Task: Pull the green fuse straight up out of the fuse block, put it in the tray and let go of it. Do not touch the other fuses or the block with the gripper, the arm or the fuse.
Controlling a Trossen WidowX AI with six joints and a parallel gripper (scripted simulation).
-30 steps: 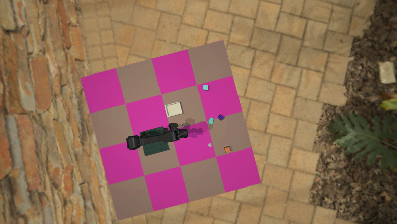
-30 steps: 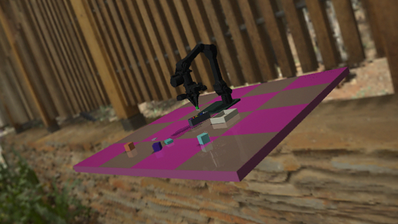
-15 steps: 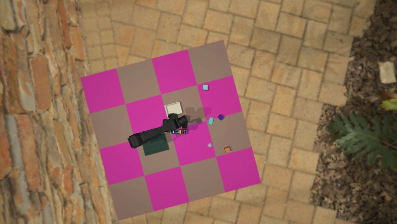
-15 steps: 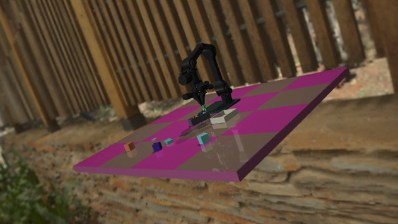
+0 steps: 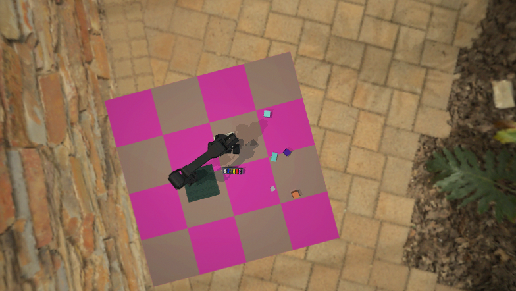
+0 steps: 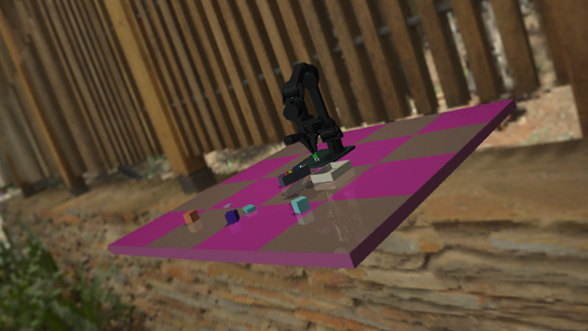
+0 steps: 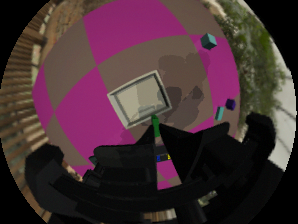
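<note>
My gripper tip is now 10 mm past the beige tray, 40 mm to the right of it and 90 mm above it. Also, from my gripper tip: green fuse: 10 mm below.
</note>
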